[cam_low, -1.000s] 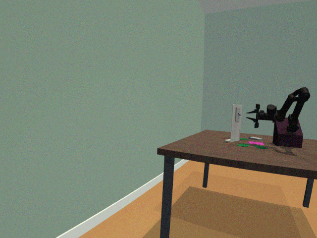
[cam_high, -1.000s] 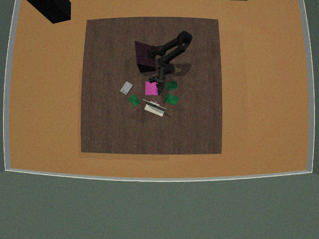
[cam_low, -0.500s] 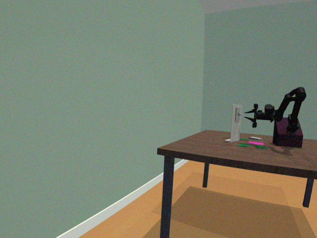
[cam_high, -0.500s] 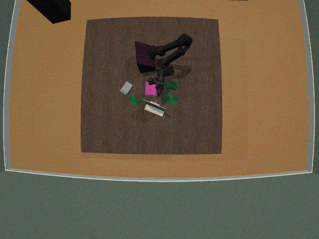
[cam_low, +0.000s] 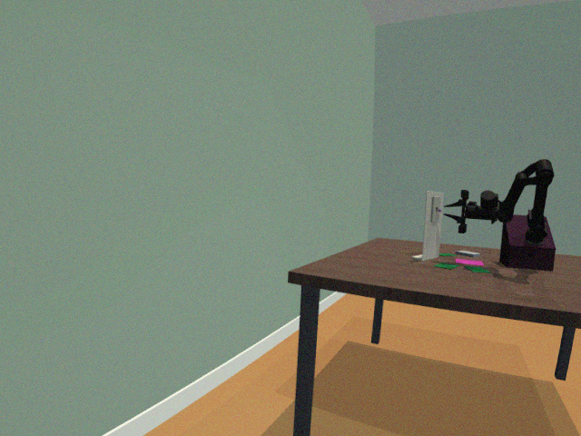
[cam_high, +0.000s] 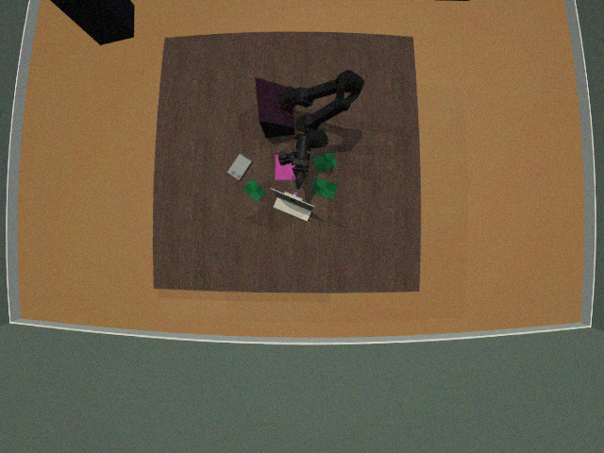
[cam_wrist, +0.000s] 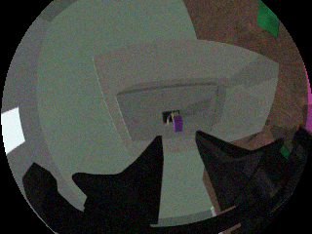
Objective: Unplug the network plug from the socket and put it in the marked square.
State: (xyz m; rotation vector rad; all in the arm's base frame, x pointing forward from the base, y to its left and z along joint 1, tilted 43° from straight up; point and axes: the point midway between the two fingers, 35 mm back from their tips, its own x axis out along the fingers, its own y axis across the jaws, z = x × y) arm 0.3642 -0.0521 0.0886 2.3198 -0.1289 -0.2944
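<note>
Now: gripper tip 30 mm short of the purple plug and 20 mm to the left of it. From my gripper tip the other things lie so: grey flat block: 260 mm to the right, 220 mm below, 160 mm behind; white upright panel: 90 mm below, 50 mm ahead, 30 mm to the right.
</note>
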